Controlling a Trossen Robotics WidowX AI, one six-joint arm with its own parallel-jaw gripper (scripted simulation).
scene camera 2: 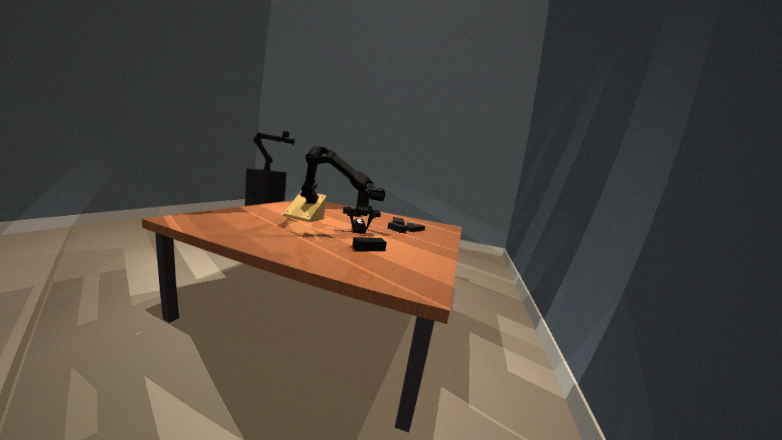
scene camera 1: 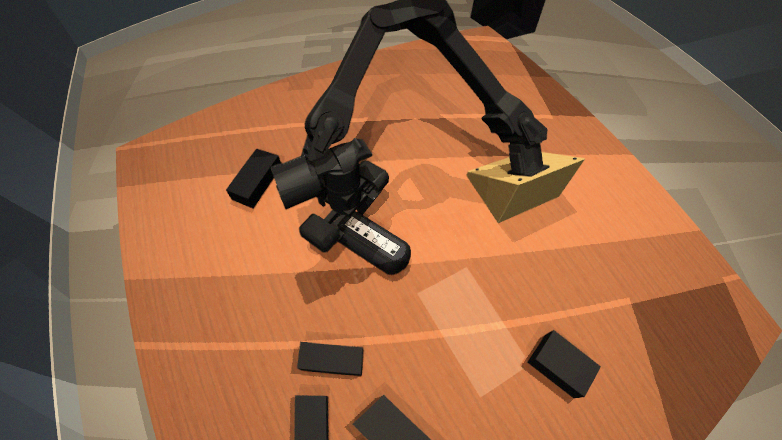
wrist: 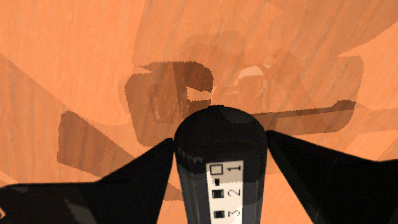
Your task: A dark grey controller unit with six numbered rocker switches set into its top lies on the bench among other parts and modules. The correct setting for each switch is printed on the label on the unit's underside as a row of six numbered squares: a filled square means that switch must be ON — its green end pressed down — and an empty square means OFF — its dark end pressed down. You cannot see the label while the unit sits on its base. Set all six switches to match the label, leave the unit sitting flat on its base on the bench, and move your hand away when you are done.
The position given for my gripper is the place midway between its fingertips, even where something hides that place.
In view: my gripper (scene camera 1: 349, 226) and a black block (scene camera 1: 247, 187).
My gripper shows as well in the wrist view (wrist: 219, 139). The wrist view misses the black block: it is out of frame.
